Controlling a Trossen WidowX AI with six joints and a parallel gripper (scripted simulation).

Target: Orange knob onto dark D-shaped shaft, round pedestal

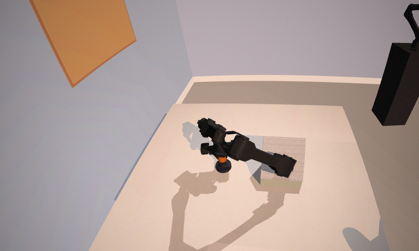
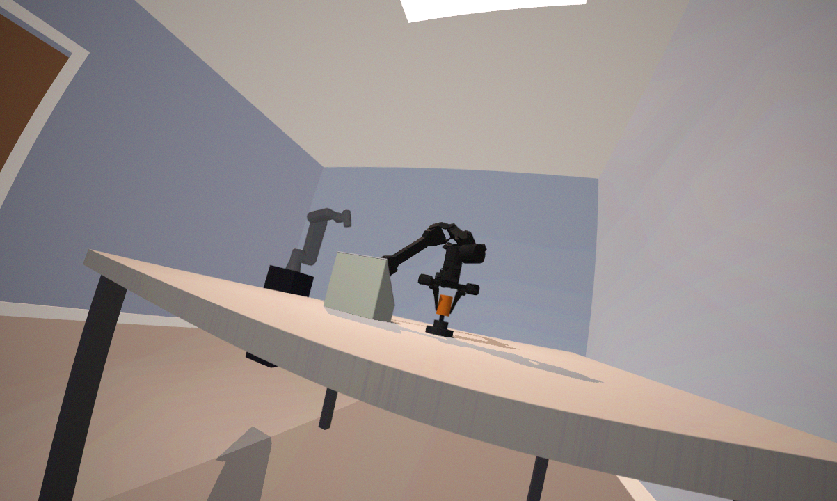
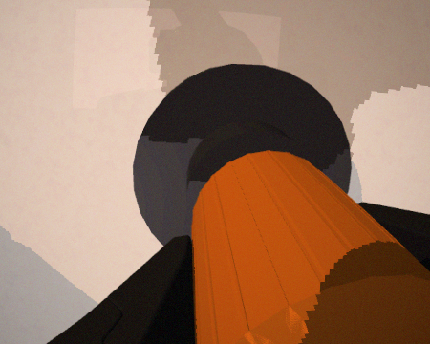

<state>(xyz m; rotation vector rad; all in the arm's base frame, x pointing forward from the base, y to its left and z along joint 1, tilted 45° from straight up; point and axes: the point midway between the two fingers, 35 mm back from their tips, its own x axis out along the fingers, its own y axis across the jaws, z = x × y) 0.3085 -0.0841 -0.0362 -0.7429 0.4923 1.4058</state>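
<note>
Right now the orange knob is 20 mm above my gripper tip. Also, from my gripper tip: pedestal 40 mm below.
</note>
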